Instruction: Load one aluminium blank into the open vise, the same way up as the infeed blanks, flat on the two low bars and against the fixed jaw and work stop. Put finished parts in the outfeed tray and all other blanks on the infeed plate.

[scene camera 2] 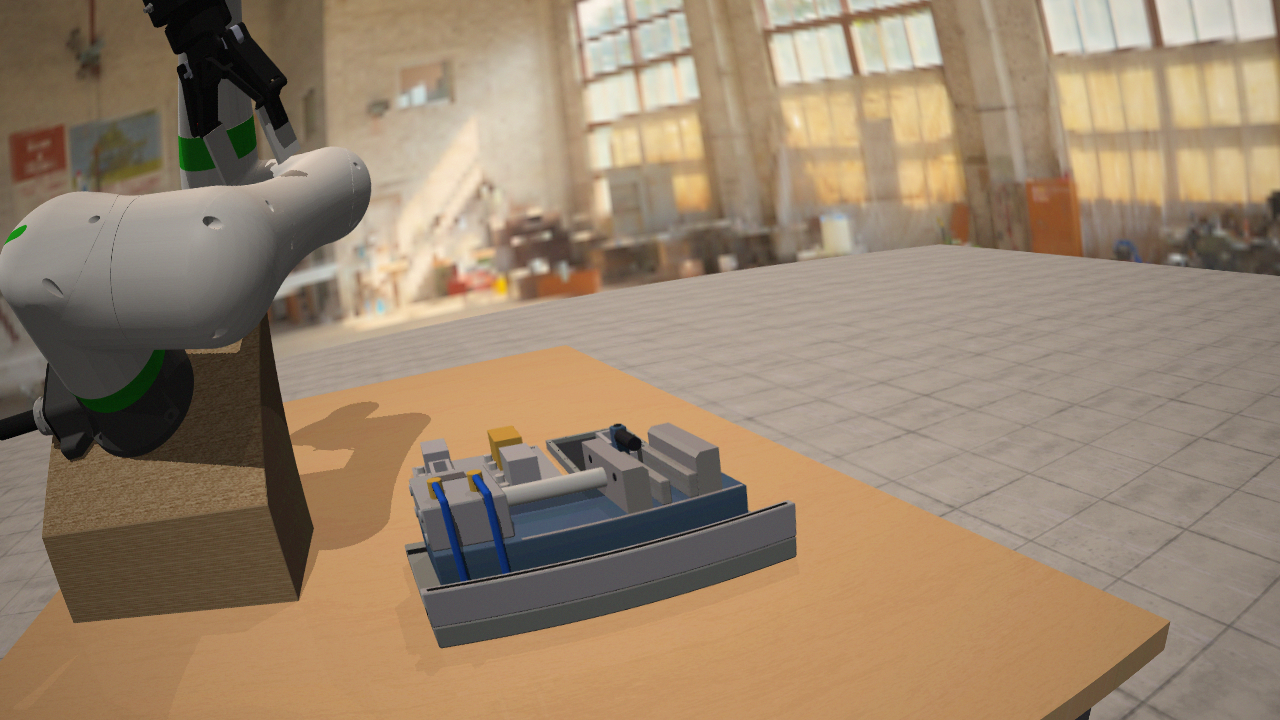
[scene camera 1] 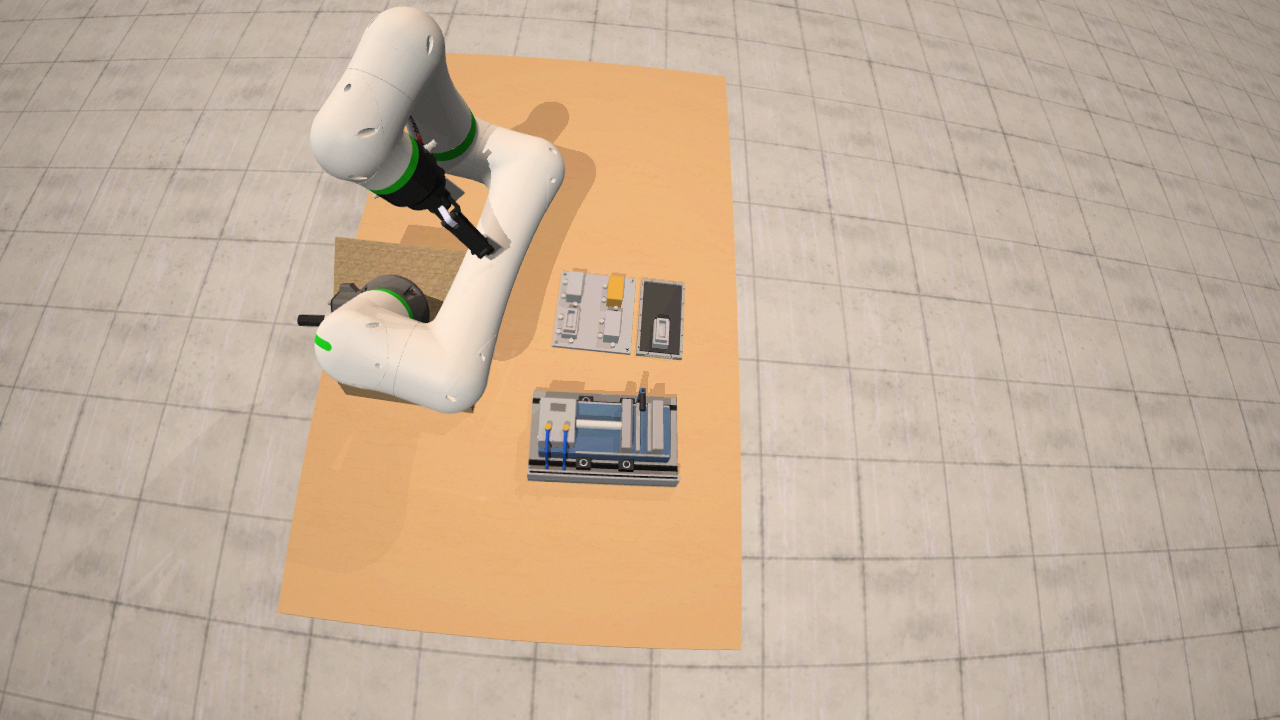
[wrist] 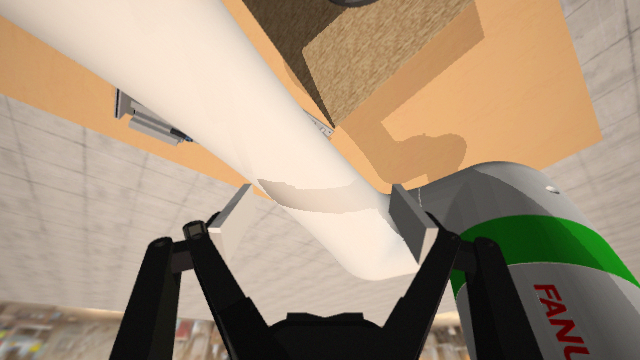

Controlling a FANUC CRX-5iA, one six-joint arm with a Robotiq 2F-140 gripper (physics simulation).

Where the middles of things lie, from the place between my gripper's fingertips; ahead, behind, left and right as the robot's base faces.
Scene:
My gripper is now 220 mm short of the infeed plate [scene camera 1: 591, 309], 70 mm to the right of it and 400 mm above it. From my hand the other things lie so: dark outfeed tray [scene camera 1: 661, 299] (360 mm ahead, 70 mm to the left, 400 mm below); then brass blank [scene camera 2: 505, 436] (260 mm ahead, 110 mm to the left, 380 mm below).

